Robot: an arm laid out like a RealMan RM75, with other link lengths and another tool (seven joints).
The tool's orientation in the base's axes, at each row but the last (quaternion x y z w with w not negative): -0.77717, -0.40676, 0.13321, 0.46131; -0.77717, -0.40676, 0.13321, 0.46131; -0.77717, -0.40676, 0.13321, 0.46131; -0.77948, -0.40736, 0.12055, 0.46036; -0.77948, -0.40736, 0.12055, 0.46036; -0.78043, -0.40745, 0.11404, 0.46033; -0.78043, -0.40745, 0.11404, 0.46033; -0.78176, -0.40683, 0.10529, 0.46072; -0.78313, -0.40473, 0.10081, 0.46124
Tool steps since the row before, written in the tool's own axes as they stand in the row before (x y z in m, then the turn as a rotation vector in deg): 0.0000, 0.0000, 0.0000, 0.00, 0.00, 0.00; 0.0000, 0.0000, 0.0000, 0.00, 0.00, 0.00; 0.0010, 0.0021, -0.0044, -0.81, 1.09, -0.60; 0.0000, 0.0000, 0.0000, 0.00, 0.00, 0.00; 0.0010, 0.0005, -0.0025, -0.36, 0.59, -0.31; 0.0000, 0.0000, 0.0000, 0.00, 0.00, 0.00; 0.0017, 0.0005, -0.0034, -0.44, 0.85, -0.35; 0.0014, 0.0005, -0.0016, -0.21, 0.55, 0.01; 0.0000, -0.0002, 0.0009, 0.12, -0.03, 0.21
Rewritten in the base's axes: 0.0000, 0.0000, 0.0000, 0.00, 0.00, 0.00; 0.0000, 0.0000, 0.0000, 0.00, 0.00, 0.00; 0.0043, -0.0024, 0.0008, 0.39, -1.24, -0.71; 0.0000, 0.0000, 0.0000, 0.00, 0.00, 0.00; 0.0023, -0.0009, 0.0011, 0.25, -0.60, -0.38; 0.0000, 0.0000, 0.0000, 0.00, 0.00, 0.00; 0.0032, -0.0010, 0.0018, 0.36, -0.75, -0.58; 0.0020, -0.0001, 0.0008, 0.16, -0.28, -0.49; -0.0006, 0.0006, -0.0003, -0.05, 0.23, -0.07
